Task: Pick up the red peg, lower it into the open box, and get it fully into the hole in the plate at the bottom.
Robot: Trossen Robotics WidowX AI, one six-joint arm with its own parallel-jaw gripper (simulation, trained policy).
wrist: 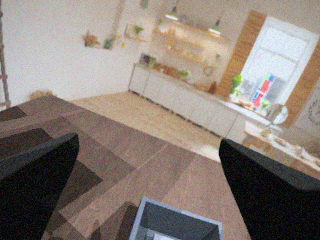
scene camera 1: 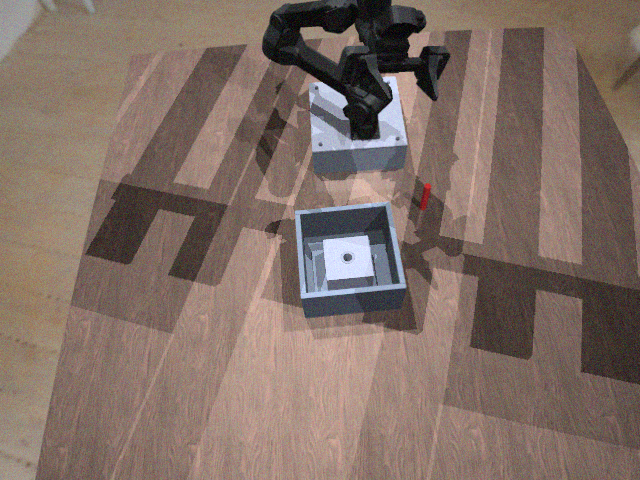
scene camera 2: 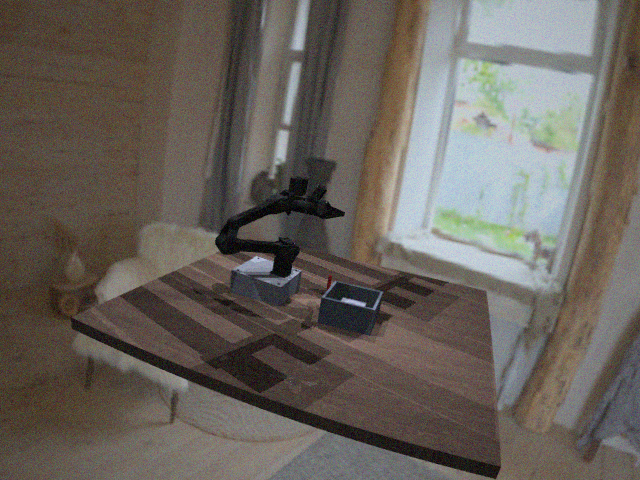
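Visible: my gripper point(scene camera 1: 413, 100), likewise the gripper point(scene camera 2: 344, 214). The wrist view also shows my gripper point(wrist: 150, 143).
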